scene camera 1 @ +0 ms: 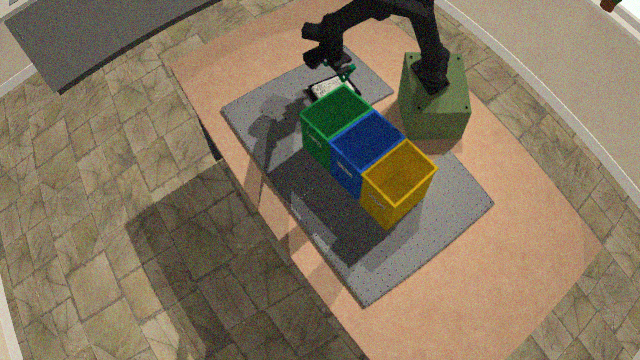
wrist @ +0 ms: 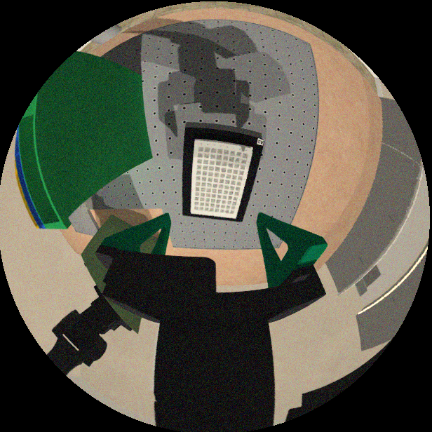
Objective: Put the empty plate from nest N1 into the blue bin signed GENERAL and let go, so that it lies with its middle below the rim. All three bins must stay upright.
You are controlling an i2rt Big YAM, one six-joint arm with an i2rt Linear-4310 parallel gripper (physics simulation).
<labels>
A green bin shows in scene camera 1 and in the wrist view. One and the same spot on the green bin: (wrist: pixel 93 130) is (scene camera 1: pixel 329 107).
</labels>
